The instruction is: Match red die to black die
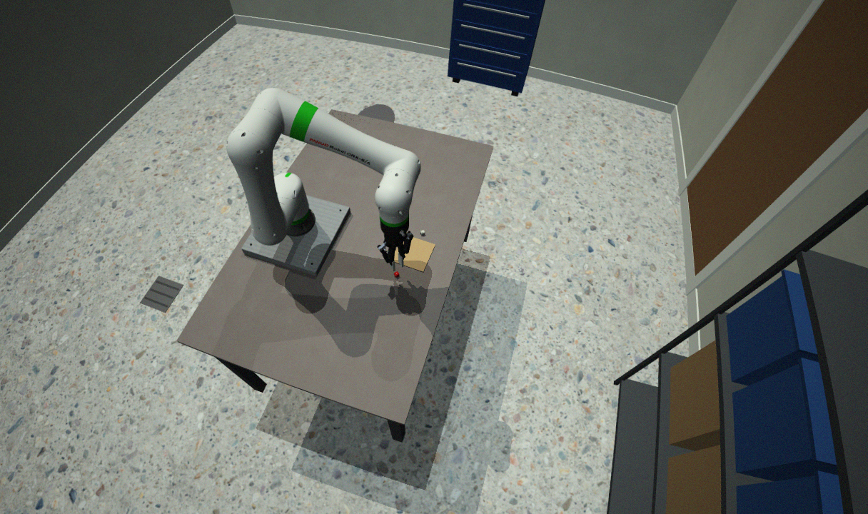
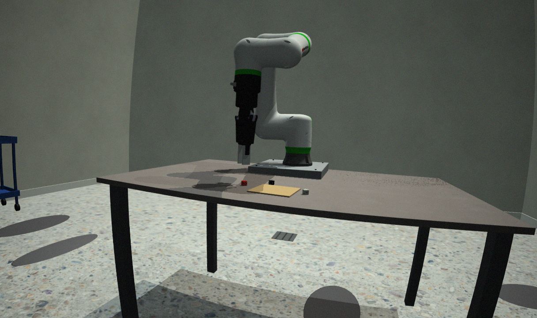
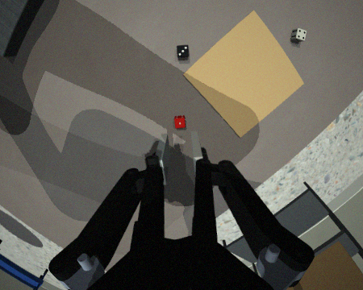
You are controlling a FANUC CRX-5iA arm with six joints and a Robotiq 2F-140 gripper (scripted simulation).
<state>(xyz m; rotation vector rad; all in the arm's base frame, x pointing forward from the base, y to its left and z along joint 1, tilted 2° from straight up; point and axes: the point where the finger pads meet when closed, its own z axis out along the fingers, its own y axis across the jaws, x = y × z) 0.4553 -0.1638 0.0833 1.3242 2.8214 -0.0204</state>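
Right now my hand is 100 mm above the red die. From my hand the other things lie so: tan mat 120 mm to the left, 110 mm below, 40 mm ahead; white die 220 mm to the left, 100 mm below, 60 mm ahead; black die 100 mm below, 90 mm to the left, 60 mm behind.
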